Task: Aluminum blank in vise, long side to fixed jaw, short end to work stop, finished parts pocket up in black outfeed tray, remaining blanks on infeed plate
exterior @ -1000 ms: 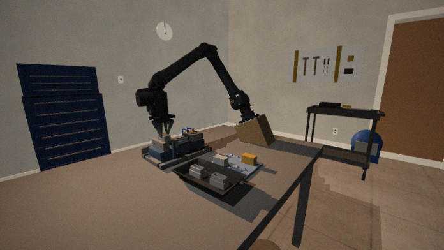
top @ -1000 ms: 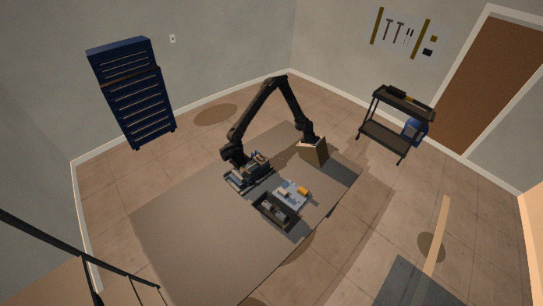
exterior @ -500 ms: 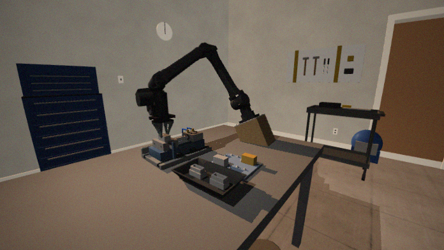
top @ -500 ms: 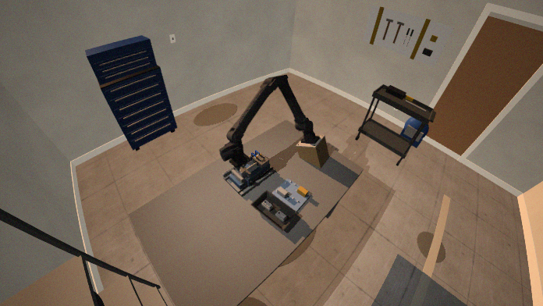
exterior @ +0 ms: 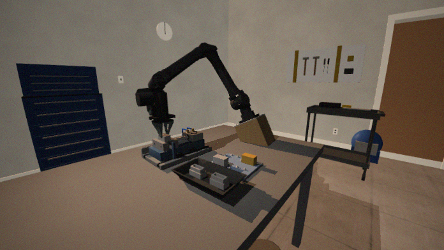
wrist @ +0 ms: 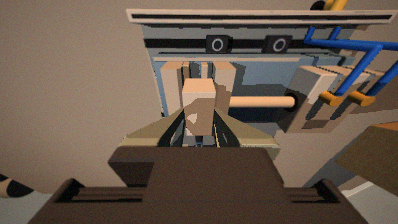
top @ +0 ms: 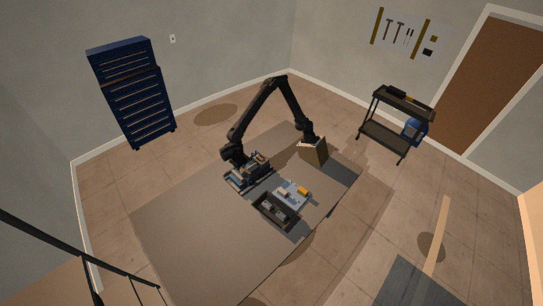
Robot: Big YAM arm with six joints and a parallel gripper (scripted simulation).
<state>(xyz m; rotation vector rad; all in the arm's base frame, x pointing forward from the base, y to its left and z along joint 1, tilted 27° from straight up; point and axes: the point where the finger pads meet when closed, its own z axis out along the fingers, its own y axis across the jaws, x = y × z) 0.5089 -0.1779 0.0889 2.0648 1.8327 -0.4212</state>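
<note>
Now: hand 80 mm above the vise, 70 mm past it and 20 mm to the right of it. From my hand the other things lie so: yellow brass blank: 360 mm to the left, 170 mm behind, 90 mm below.
</note>
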